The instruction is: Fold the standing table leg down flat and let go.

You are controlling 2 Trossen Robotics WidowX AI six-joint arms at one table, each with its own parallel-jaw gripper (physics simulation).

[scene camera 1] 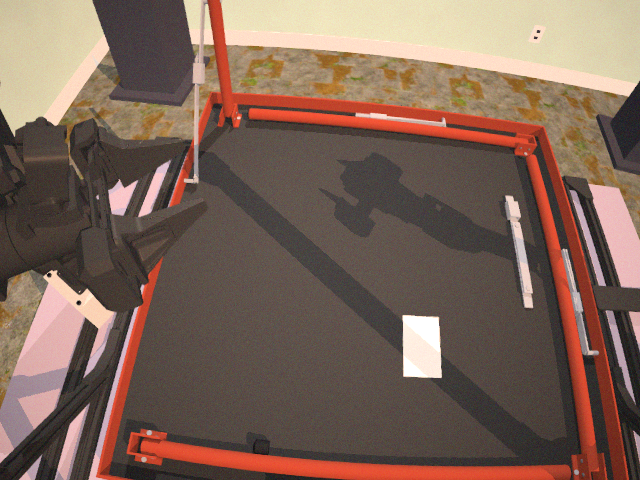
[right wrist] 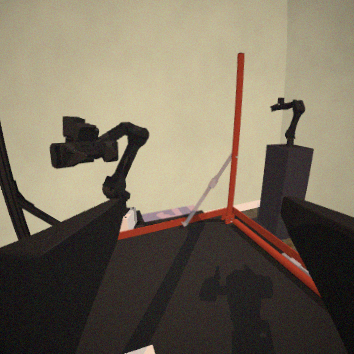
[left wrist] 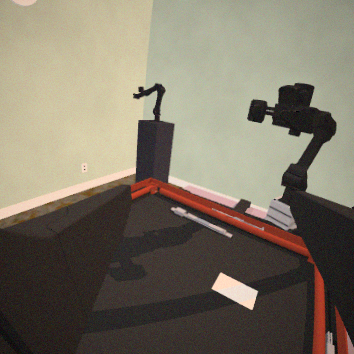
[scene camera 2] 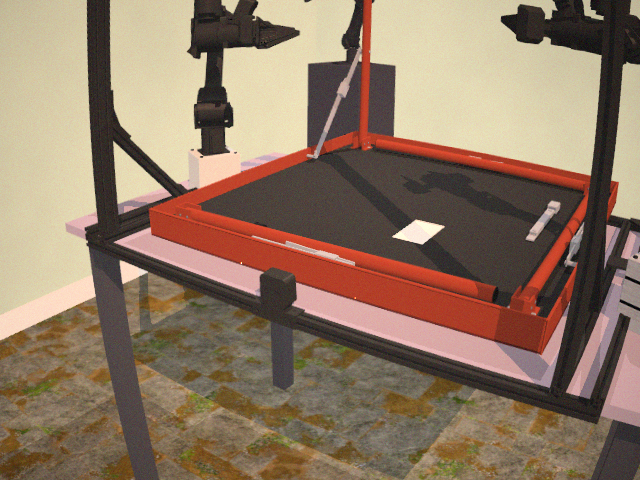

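Where they show: left gripper, fingertip midpoint: (scene camera 1: 194, 171) (right wrist: 102, 155) (left wrist: 212, 196) (scene camera 2: 297, 31); right gripper, fingertip midpoint: (right wrist: 202, 205) (left wrist: 264, 109) (scene camera 2: 515, 20); left arm's base at its link origin: (scene camera 2: 213, 151); right arm's base at its link origin: (left wrist: 287, 201).
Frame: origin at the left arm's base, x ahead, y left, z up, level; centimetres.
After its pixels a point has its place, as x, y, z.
Observation:
The red table leg (scene camera 1: 219, 56) @[-6.5, 43.8, 11.6] (scene camera 2: 366, 77) @[-5.9, 44.6, 15.0] (right wrist: 237, 125) @[-6.1, 45.5, 33.6] stands upright at the far corner of the upturned table's red frame (scene camera 1: 140, 320) @[11.7, 0.3, -4.5] (scene camera 2: 206, 237) @[36.5, -13.0, -6.4]. A slanting grey brace (scene camera 1: 195, 118) @[-3.0, 32.3, 5.8] (scene camera 2: 330, 113) @[-3.2, 32.4, 6.1] (right wrist: 205, 195) @[-4.1, 34.7, 7.0] runs from partway up the leg to the frame's side rail. My left gripper (scene camera 1: 196, 174) @[24.6, 10.0, 29.0] (scene camera 2: 294, 33) @[24.6, 10.0, 29.0] (left wrist: 212, 196) @[24.6, 10.0, 29.0] is open and empty, in the air near that side rail, apart from the leg. In scene camera 1 the brace's lower end shows between its fingertips. My right gripper (right wrist: 202, 205) @[59.4, 35.2, 34.0] is open and empty, high at the opposite side, far from the leg.
Other red legs (scene camera 1: 382, 122) @[22.2, 59.7, -2.1] (scene camera 1: 555, 248) @[64.0, 51.4, -2.9] (scene camera 1: 361, 467) @[51.3, 1.6, -4.2] lie folded along the frame. A white card (scene camera 1: 421, 346) @[50.2, 22.5, -6.3] (scene camera 2: 418, 231) @[50.2, 22.5, -6.3] (left wrist: 235, 291) @[50.0, 22.1, -6.3] and a grey bar (scene camera 1: 521, 253) @[58.7, 47.7, -4.6] (scene camera 2: 542, 222) @[60.0, 46.2, -4.7] (left wrist: 200, 221) @[57.8, 48.3, -4.8] lie on the dark underside. A dark pedestal (scene camera 1: 144, 51) (scene camera 2: 351, 98) stands beyond the leg's corner.

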